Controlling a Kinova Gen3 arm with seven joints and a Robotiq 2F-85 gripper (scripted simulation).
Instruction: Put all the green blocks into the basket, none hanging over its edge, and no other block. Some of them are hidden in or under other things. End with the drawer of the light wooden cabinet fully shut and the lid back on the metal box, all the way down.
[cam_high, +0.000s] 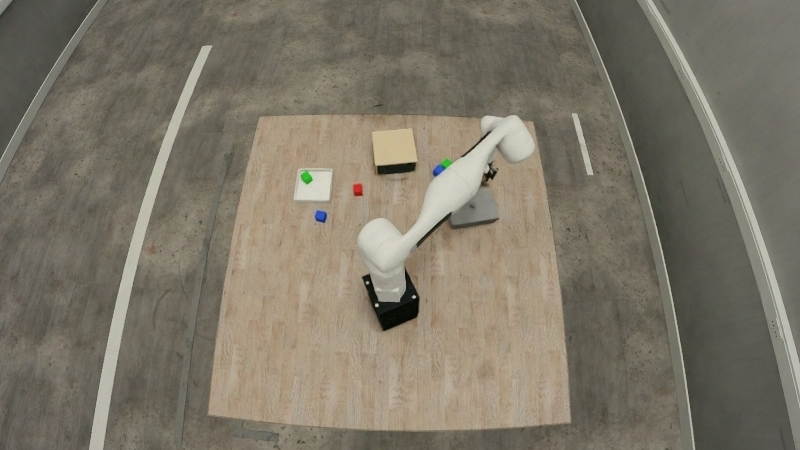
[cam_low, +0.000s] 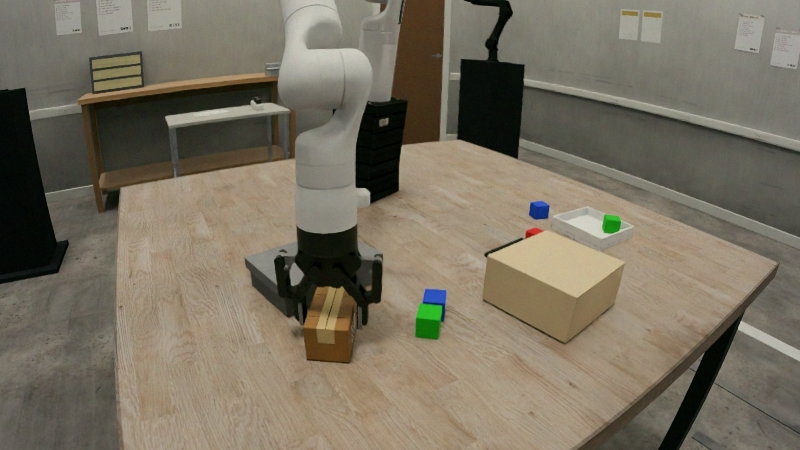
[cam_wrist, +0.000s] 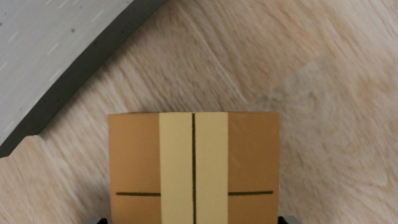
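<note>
The small cardboard box is right at my hand. Round my hand: lid: 160 mm behind, 30 mm to the left, 10 mm above; then grey metal box: 160 mm behind, 30 mm to the left, 10 mm below; then drawer: 60 mm ahead, 340 mm to the left.
</note>
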